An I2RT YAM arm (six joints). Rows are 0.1 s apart.
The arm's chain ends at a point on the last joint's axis. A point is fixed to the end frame.
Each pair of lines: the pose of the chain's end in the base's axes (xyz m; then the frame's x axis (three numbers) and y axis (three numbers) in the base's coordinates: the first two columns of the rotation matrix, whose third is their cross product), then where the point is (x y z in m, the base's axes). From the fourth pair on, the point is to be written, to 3 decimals.
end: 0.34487 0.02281 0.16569 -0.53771 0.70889 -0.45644 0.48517 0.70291 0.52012
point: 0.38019 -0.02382 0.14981
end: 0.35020 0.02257 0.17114 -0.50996 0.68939 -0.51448 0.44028 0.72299 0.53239
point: 0.38698 -0.02411 0.15921
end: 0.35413 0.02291 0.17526 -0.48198 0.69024 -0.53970 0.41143 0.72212 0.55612
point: 0.39150 -0.02375 0.16523
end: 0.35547 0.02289 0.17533 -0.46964 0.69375 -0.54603 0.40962 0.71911 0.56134
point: 0.393 -0.024 0.166
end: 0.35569 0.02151 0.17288 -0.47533 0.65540 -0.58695 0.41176 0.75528 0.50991
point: 0.393 -0.026 0.166
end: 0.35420 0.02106 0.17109 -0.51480 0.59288 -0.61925 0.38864 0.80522 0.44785
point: 0.393 -0.025 0.167
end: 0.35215 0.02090 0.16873 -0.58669 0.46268 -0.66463 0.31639 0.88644 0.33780
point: 0.396 -0.021 0.168
